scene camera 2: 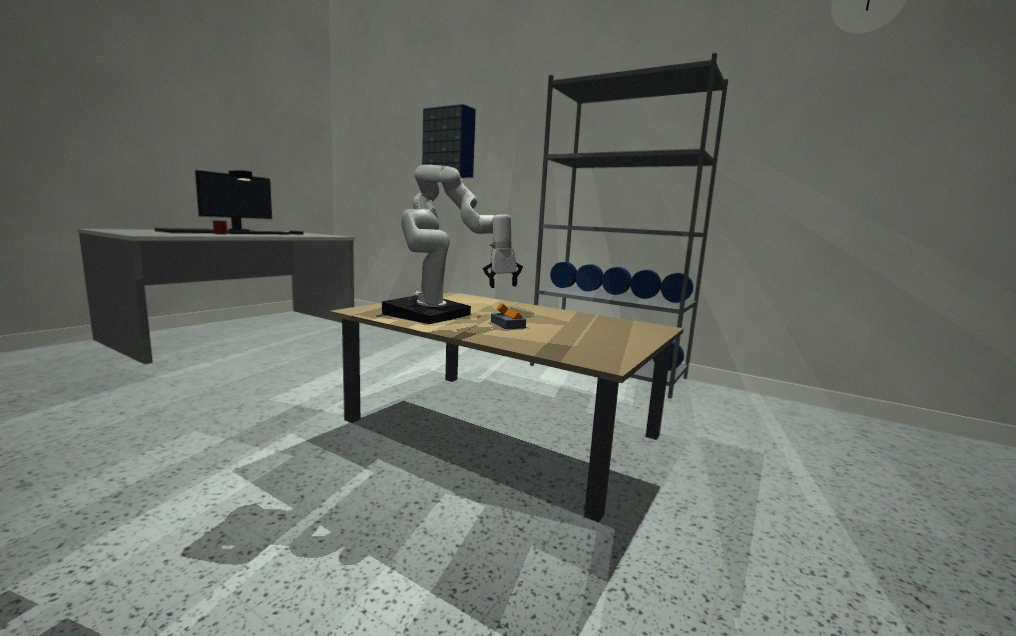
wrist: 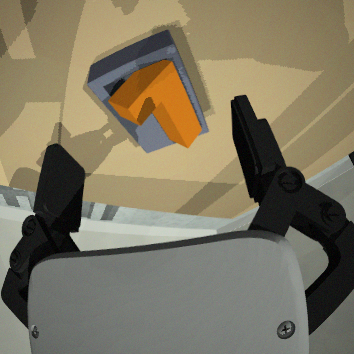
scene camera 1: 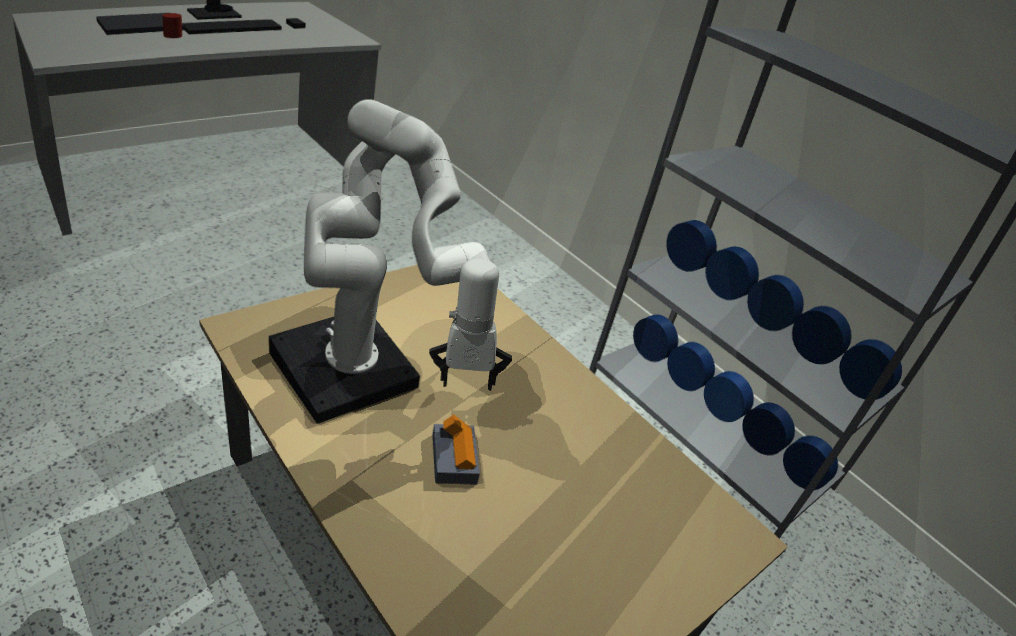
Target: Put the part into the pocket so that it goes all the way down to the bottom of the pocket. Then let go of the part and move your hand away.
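Where they show: gripper, between the fingertips: [scene camera 2: 503, 287] [wrist: 144, 135] [scene camera 1: 467, 384]; arm's base, origin of its link: [scene camera 2: 431, 303] [scene camera 1: 351, 354].
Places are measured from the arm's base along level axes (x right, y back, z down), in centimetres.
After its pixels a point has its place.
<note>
The part is an orange L-shaped piece [scene camera 1: 465, 448] {y -38.7, x 0.4, z -1.2 cm} [scene camera 2: 509, 312] {y -36.2, x -0.5, z -0.3 cm} [wrist: 179, 107] {y -37.3, x -2.2, z -0.4 cm}. It lies tilted on the blue-grey block [scene camera 1: 443, 457] {y -36.3, x 4.2, z 1.1 cm} [scene camera 2: 507, 322] {y -38.8, x 7.6, z 2.0 cm} [wrist: 131, 58] {y -31.1, x -4.8, z 1.6 cm} that has the pocket. Its end nearer the arm's base stands raised above the block, and its long leg slopes down towards the far end. A dark gap of the pocket shows beside the short leg in the wrist view. The pocket's bottom is mostly hidden under the part. My gripper [scene camera 1: 467, 386] {y -30.5, x -6.8, z -9.4 cm} [scene camera 2: 503, 284] {y -30.5, x -6.8, z -9.4 cm} [wrist: 144, 135] {y -30.5, x -6.8, z -9.4 cm} is open and empty, above the table and apart from the part, on the base side of the block.
The block stands on the wooden table [scene camera 1: 584, 525] {y -66.4, x -8.2, z 4.7 cm} [scene camera 2: 599, 352] {y -77.4, x 21.1, z 4.7 cm}. The arm's black base plate [scene camera 1: 299, 367] {y 3.6, x 12.5, z 0.2 cm} [scene camera 2: 404, 309] {y 3.5, x 14.9, z 0.8 cm} is on the table near the block. A shelf rack [scene camera 1: 650, 202] [scene camera 2: 545, 150] with blue discs stands behind the table. A grey desk [scene camera 1: 322, 52] [scene camera 2: 247, 262] stands farther off.
</note>
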